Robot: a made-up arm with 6 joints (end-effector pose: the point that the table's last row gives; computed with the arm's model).
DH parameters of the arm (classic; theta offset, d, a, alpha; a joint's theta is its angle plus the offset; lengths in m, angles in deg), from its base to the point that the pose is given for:
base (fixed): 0 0.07 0 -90
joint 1: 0 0.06 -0.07 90
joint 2: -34.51 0 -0.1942 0
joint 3: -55.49 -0.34 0.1 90
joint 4: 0 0.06 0.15 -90
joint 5: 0 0.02 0.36 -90
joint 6: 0 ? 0.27 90
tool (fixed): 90 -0.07 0 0
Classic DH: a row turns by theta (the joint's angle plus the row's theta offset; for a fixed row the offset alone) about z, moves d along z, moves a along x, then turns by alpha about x.
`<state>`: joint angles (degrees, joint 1 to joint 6).
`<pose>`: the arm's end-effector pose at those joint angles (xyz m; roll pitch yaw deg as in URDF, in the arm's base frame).
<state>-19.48 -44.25 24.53 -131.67 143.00 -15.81</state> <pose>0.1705 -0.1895 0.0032 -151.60 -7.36 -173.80</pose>
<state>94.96 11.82 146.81 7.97 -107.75 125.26</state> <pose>-0.4892 0.2191 0.1369 -142.12 39.54 84.25</pose>
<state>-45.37 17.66 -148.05 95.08 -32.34 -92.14</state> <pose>0.0304 0.2274 0.2425 -153.60 -0.60 -137.60</pose>
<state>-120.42 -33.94 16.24 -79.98 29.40 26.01</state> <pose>0.9008 0.1350 0.5904 -87.45 -29.56 -167.82</pose>
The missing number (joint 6, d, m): -0.07
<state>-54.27 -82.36 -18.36 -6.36 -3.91 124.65</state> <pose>0.2444 0.4403 -0.5045 -175.56 12.07 -98.30</pose>
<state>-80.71 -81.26 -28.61 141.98 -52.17 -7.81</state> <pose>0.1079 0.7115 0.5374 -67.95 -26.76 -118.01</pose>
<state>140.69 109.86 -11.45 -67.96 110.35 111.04</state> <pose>-0.2137 0.0149 0.6108 -74.26 28.96 -26.87</pose>
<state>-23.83 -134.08 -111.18 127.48 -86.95 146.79</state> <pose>0.3498 -0.0031 -0.0272 -20.22 -29.53 -166.31</pose>
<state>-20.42 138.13 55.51 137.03 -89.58 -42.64</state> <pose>0.7358 -0.0347 -0.0756 166.02 -44.15 -96.62</pose>
